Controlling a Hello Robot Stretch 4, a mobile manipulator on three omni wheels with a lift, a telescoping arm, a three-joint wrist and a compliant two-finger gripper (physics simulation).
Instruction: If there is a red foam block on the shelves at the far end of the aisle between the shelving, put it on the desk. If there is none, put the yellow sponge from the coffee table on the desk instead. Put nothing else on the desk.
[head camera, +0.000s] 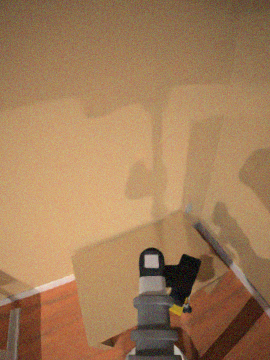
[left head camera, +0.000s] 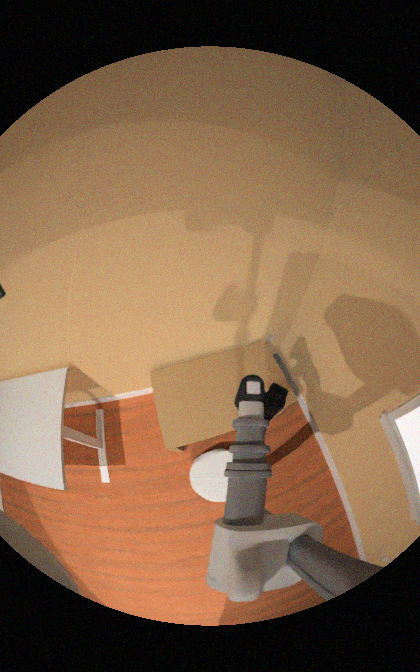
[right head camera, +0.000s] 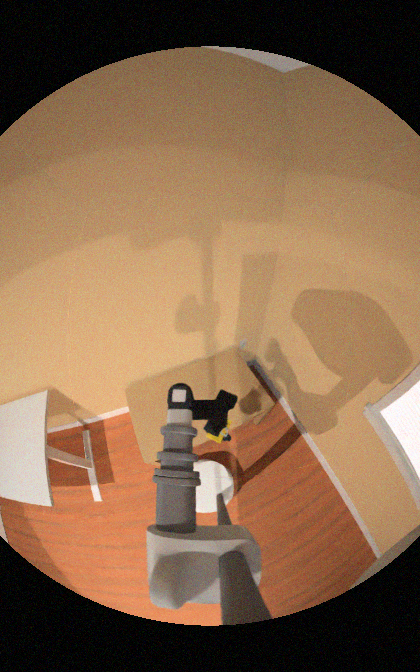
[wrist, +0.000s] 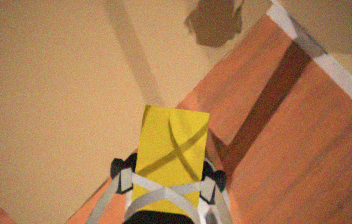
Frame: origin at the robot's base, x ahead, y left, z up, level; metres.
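Seen in the pictures: gripper, fingertip midpoint: (wrist: 168, 169).
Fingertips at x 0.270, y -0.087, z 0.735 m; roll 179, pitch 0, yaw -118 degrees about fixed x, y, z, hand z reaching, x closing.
A point is followed by its place in that frame.
My gripper (head camera: 180, 305) @(x 0.270, y -0.087, z 0.736 m) (right head camera: 219, 433) (wrist: 168, 169) @(x 0.270, y -0.087, z 0.736 m) is shut on the yellow sponge (head camera: 175, 310) @(x 0.240, y -0.079, z 0.784 m) (right head camera: 214, 437) (wrist: 172, 140) @(x 0.304, y -0.106, z 0.784 m), with one finger against each long side in the wrist view. It holds the sponge above the near right edge of a low tan table (head camera: 110, 290) @(x 0.418, y 0.255, z 0.423 m) (left head camera: 200, 400) (right head camera: 150, 400) (wrist: 60, 100) @(x 0.478, y 0.150, z 0.423 m), apparently the coffee table. In the left head view the arm hides the fingers and the sponge. A red foam block and the shelves do not show in these views. I cannot tell whether the white table at the left is the desk.
A white-topped table (left head camera: 30, 430) (right head camera: 25, 450) stands at the left against the wall. A round white disc (left head camera: 207, 475) (right head camera: 212, 485) lies under the arm, near the tan table. Walls meet in a corner behind the tan table. A white framed panel (left head camera: 412, 440) (right head camera: 405, 420) is at the right.
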